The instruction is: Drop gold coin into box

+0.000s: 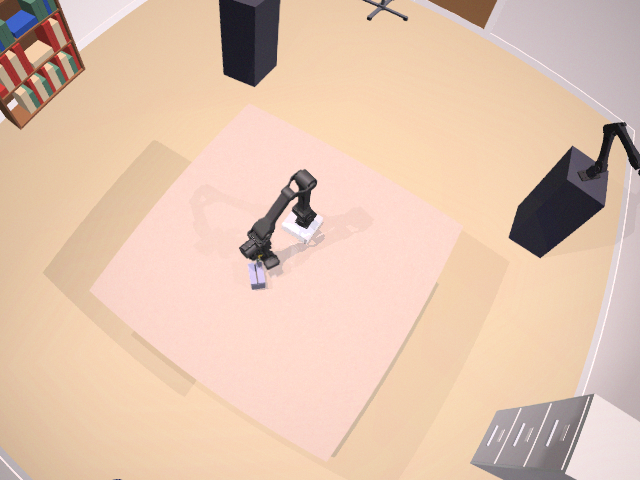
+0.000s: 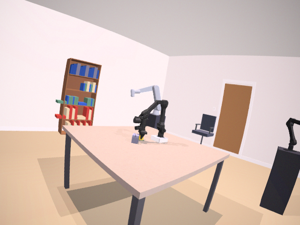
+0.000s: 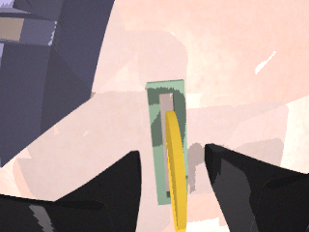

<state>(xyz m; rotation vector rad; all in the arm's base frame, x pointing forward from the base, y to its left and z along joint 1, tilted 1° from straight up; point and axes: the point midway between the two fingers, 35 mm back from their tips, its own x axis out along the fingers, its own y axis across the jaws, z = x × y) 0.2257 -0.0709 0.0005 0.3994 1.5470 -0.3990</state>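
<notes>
Now: the gold coin 10 mm above my gripper tip.
</notes>
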